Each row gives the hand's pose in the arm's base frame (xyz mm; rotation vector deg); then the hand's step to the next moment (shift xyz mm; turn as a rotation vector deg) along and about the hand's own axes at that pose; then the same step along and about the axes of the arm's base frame.
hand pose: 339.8 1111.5 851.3 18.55 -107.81 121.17
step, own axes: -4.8 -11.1 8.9 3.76 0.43 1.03
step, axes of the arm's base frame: 8.3 -8.0 9.7 -3.69 -0.81 1.06
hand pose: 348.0 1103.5 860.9 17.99 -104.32 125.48
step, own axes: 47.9 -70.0 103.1 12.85 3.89 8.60
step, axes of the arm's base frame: -21.7 -86.0 99.8 -13.48 -8.19 2.33
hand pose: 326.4 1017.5 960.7 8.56 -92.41 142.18
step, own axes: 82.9 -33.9 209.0 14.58 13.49 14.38
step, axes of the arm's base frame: -76.9 -169.6 130.4 -17.20 -17.11 -3.59
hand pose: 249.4 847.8 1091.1 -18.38 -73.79 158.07
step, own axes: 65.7 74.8 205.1 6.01 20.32 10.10
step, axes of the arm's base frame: -108.4 -191.1 60.7 -7.78 -19.67 -10.17
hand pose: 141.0 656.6 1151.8 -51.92 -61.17 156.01
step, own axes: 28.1 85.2 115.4 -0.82 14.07 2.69
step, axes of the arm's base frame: -75.4 -125.2 -1.5 1.09 -12.44 -7.07
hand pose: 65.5 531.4 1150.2 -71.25 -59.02 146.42
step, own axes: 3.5 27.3 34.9 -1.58 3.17 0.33
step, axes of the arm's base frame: -23.0 -37.8 -4.2 1.36 -3.19 -0.80
